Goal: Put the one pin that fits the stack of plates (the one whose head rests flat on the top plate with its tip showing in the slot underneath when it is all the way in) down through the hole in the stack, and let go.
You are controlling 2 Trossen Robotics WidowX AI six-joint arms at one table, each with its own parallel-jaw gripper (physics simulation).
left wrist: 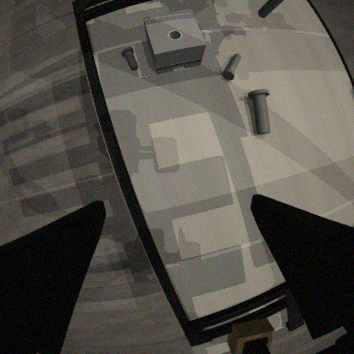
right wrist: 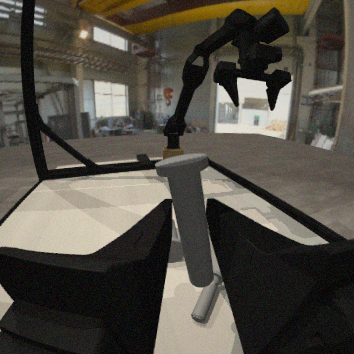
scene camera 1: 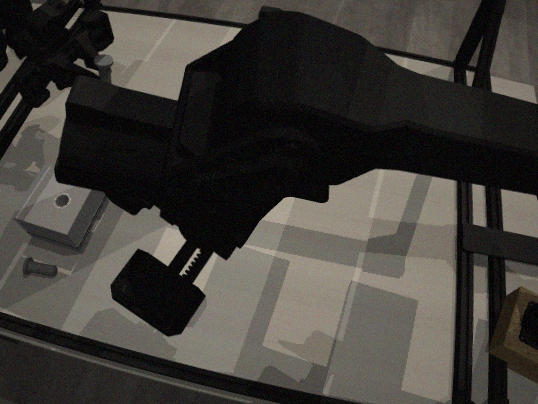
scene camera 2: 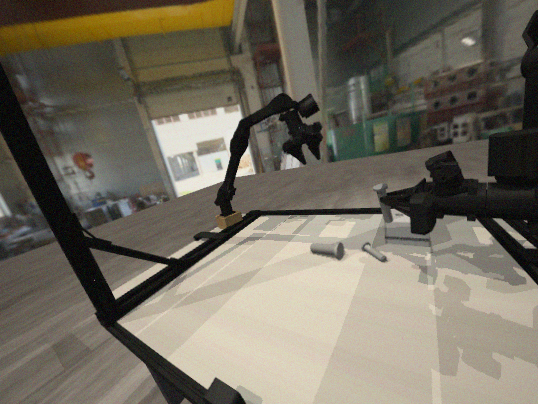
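The grey plate stack (scene camera 1: 45, 215) (scene camera 2: 407, 232) (left wrist: 185, 50) stands on the table with a round hole in its top. My right gripper (scene camera 1: 99, 69) (scene camera 2: 388, 198) (right wrist: 188, 205) is shut on a long grey pin (scene camera 1: 104, 65) (scene camera 2: 384, 202) (right wrist: 191, 235). The pin's flat head is up, it tilts slightly, and it is in the air, apart from the stack. A small pin (scene camera 1: 42, 268) (left wrist: 132, 59) lies beside the stack. A slim pin (scene camera 2: 374, 252) (left wrist: 232, 67) (right wrist: 205, 302) and a thick pin (scene camera 2: 325, 249) (left wrist: 261, 114) lie farther off. My left gripper (scene camera 2: 311, 160) (left wrist: 178, 205) (right wrist: 254, 107) is open, empty and high up.
The left arm covers much of scene camera 1, and its wooden base block (scene camera 1: 505, 335) (scene camera 2: 229, 220) stands outside the frame. A black frame (scene camera 2: 145, 282) (left wrist: 117, 170) edges the pale table. A dark upright (scene camera 2: 50, 190) rises at the left in scene camera 2.
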